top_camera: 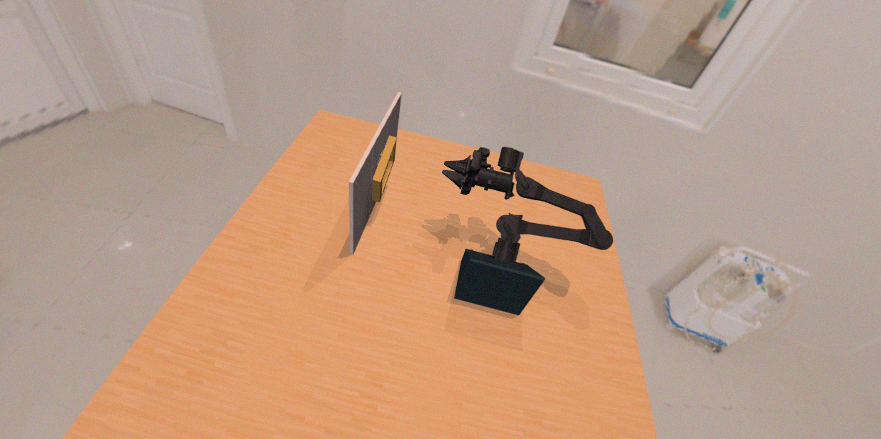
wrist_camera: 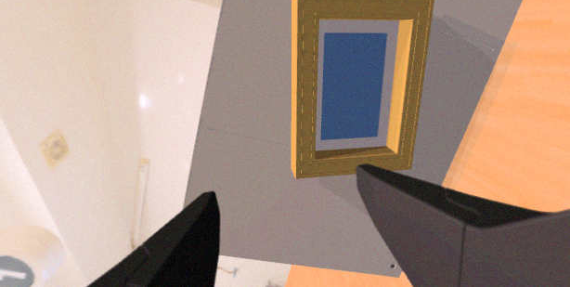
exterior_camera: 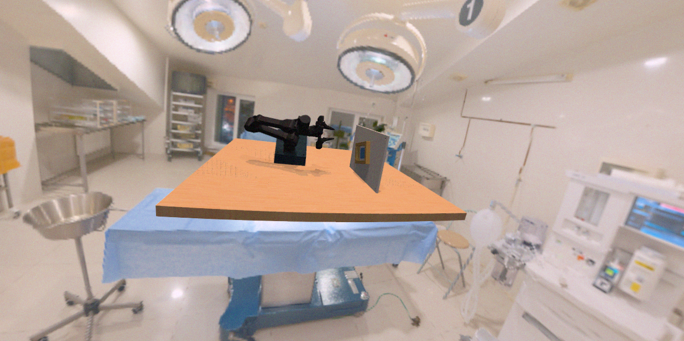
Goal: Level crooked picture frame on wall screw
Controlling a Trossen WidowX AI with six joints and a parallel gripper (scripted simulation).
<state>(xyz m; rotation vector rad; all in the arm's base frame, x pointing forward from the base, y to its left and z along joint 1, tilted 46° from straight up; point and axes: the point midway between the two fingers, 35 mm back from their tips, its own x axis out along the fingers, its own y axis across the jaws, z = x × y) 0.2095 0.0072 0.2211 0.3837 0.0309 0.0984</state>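
The picture frame is 19 cm ahead of my gripper tip, 1 cm to the right of it and 9 cm below it. Round my gripper tip: grey wall panel 20 cm ahead, 1 cm to the right, 9 cm below.
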